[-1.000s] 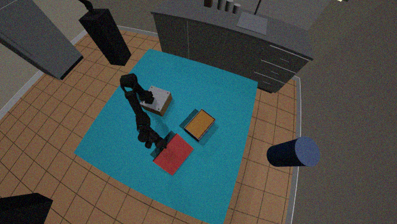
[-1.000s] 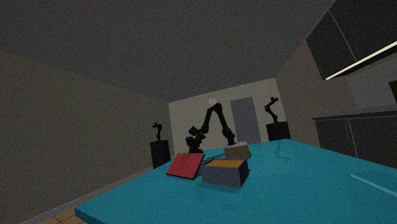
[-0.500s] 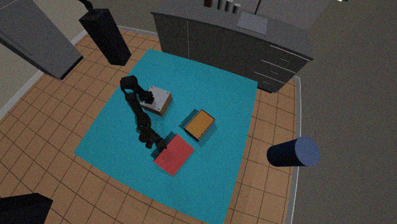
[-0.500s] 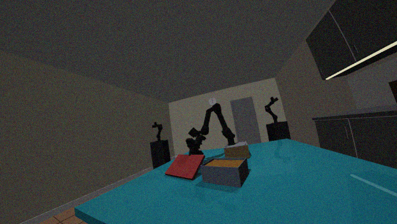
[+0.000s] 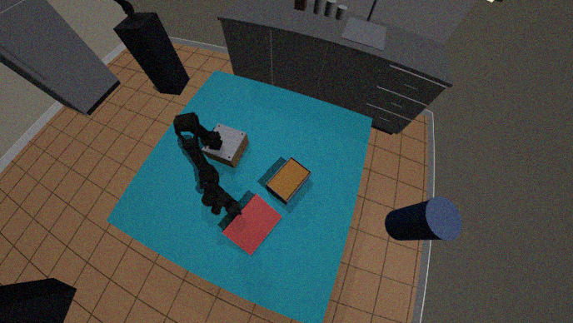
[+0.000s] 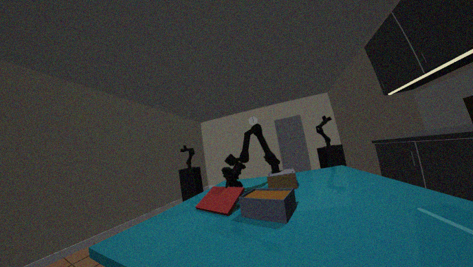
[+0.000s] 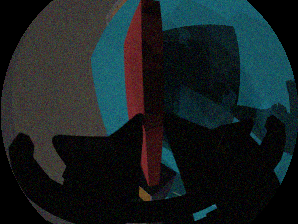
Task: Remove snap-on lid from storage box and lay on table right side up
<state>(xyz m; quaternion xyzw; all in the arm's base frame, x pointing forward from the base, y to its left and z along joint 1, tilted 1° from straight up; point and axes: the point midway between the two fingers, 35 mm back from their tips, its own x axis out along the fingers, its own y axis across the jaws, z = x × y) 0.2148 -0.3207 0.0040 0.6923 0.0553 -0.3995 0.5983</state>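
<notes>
The red lid is 70 mm ahead of my gripper tip, 30 mm to the right of it and 30 mm below it. The rest, counted from my gripper tip: dark storage box (230 mm to the left, 200 mm ahead, 40 mm below).
</notes>
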